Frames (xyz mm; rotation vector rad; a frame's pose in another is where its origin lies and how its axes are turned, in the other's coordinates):
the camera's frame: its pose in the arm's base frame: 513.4 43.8 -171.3 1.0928 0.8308 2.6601
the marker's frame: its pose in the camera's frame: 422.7 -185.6 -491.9 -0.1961 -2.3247 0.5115
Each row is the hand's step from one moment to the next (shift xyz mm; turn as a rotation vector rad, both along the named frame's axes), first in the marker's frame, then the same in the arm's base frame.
Working: the marker's frame: its pose in the arm's base frame: -143.2 124.8 -303.1 2.8649 -0.3063 0.0938

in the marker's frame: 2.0 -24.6 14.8 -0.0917 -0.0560 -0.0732
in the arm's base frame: 7.8 19.0 -20.2 -0.0800 0.0903 0.0484
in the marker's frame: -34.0 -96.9 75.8 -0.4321 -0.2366 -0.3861
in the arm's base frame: -9.5 78.5 -100.2 -0.3846 0.4104 0.2746
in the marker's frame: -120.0 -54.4 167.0 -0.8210 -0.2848 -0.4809
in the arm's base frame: -99.3 31.7 -185.5 -0.7570 0.5583 0.3188
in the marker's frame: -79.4 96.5 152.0 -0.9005 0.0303 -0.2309
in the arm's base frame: -92.8 -115.0 -129.9 -0.8936 0.2112 0.1485
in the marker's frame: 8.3 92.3 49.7 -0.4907 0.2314 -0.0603
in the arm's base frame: -10.0 -101.8 -24.3 -0.5310 -0.1050 0.0709
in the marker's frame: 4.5 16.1 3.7 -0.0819 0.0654 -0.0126
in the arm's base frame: 1.0 -17.1 0.8 -0.0945 -0.0422 0.0209
